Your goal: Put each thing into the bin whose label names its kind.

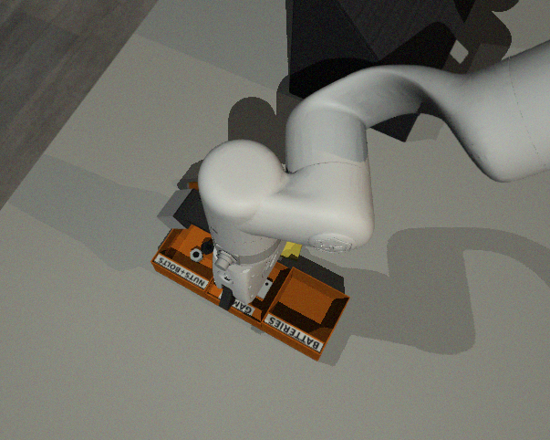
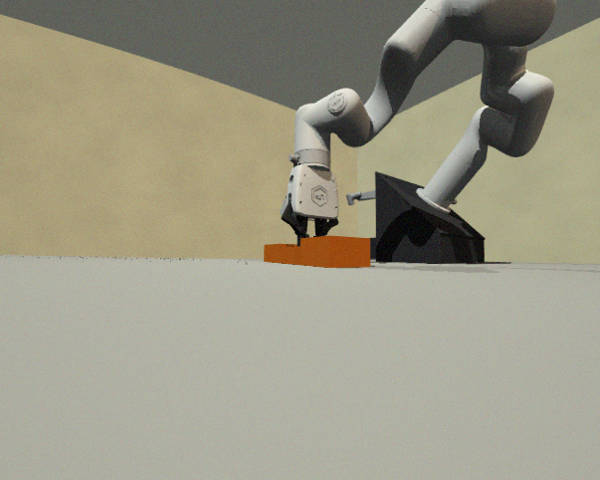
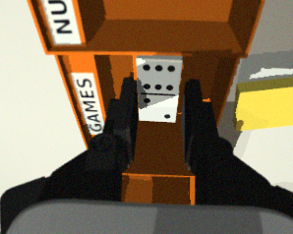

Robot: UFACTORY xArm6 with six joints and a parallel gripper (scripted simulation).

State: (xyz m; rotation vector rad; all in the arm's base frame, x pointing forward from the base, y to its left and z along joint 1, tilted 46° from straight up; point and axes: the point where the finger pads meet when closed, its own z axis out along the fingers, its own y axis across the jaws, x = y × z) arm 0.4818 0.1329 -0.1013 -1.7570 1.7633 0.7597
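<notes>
The white domino is 2 cm below my hand. Also, from my hand: silver nut: 9 cm to the right, 3 cm below, 1 cm ahead; then black hex nut: 8 cm to the right, 2 cm below, 1 cm behind; then yellow block: 8 cm behind, 3 cm below, 2 cm to the left.
</notes>
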